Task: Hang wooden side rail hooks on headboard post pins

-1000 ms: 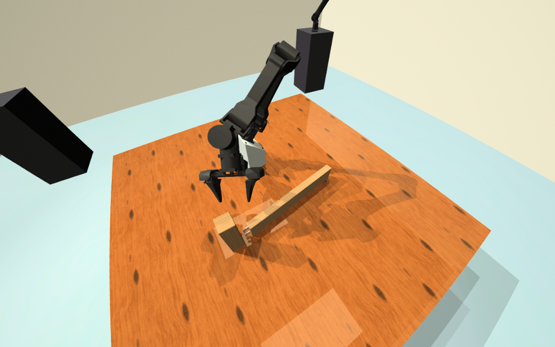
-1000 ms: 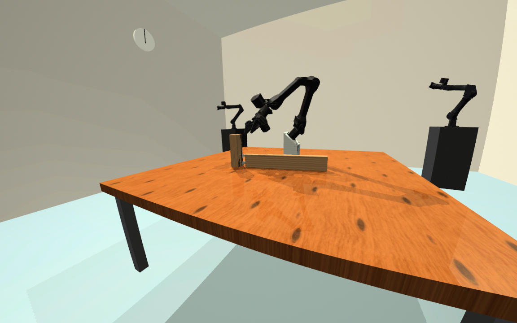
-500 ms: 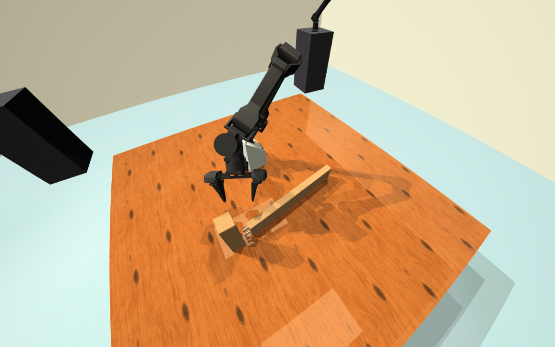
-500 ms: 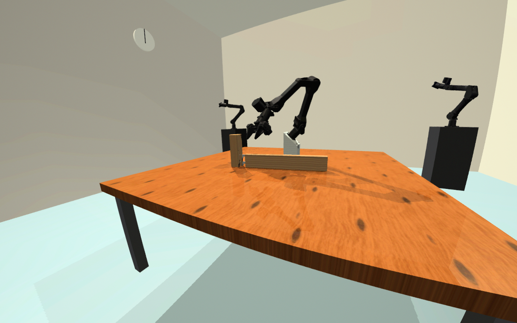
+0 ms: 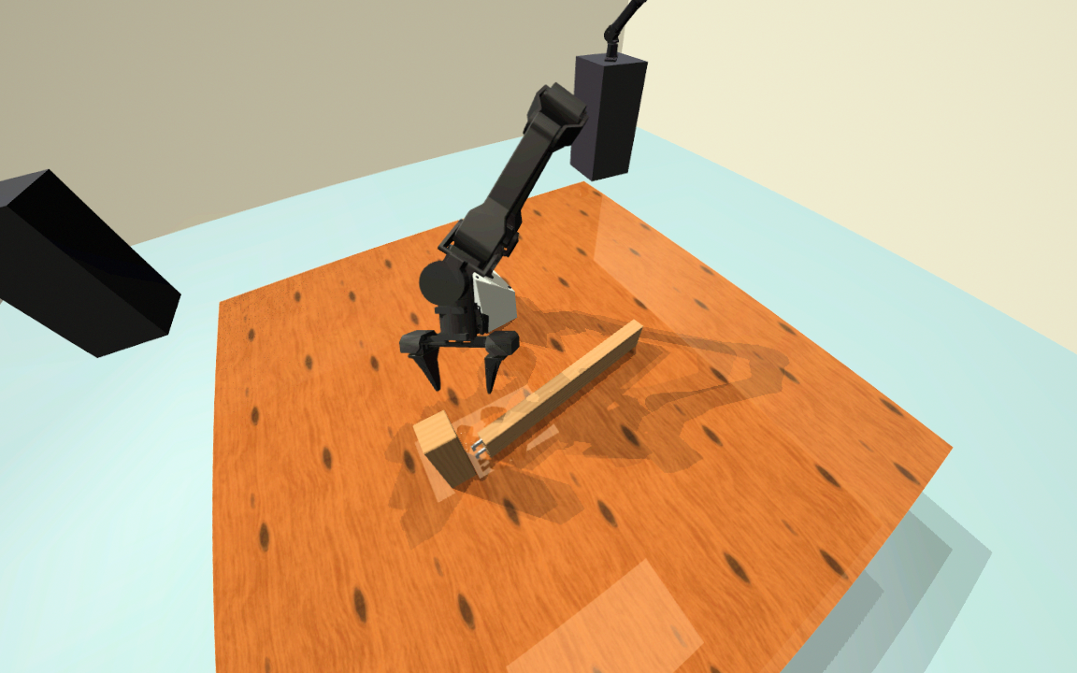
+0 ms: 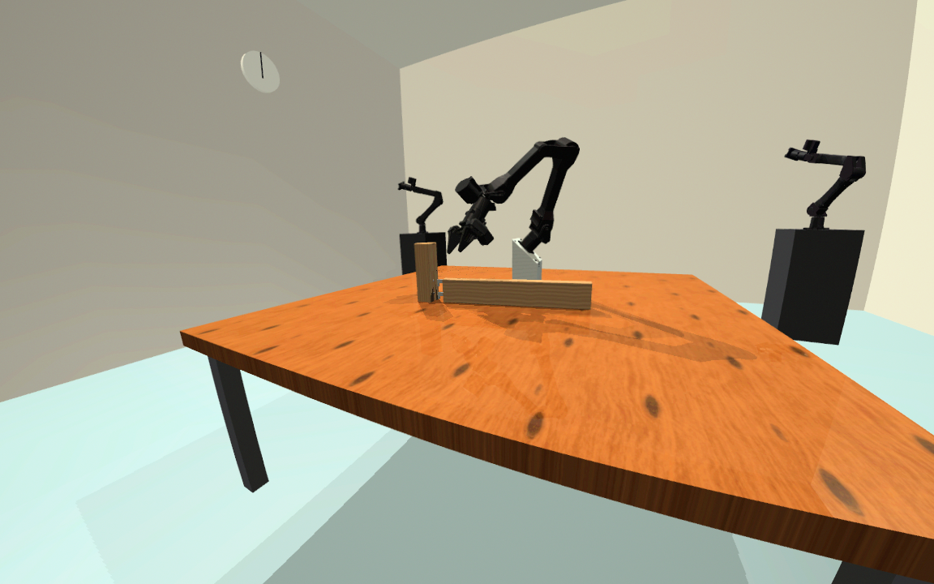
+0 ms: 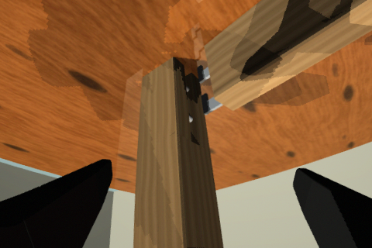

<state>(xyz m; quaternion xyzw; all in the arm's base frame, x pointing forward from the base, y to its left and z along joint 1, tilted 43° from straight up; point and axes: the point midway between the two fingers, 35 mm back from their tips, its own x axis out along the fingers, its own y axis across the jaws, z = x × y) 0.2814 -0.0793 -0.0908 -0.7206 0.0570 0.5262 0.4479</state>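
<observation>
My gripper tip is now 7 cm above the headboard post, 6 cm to the left of it and 6 cm short of it.
</observation>
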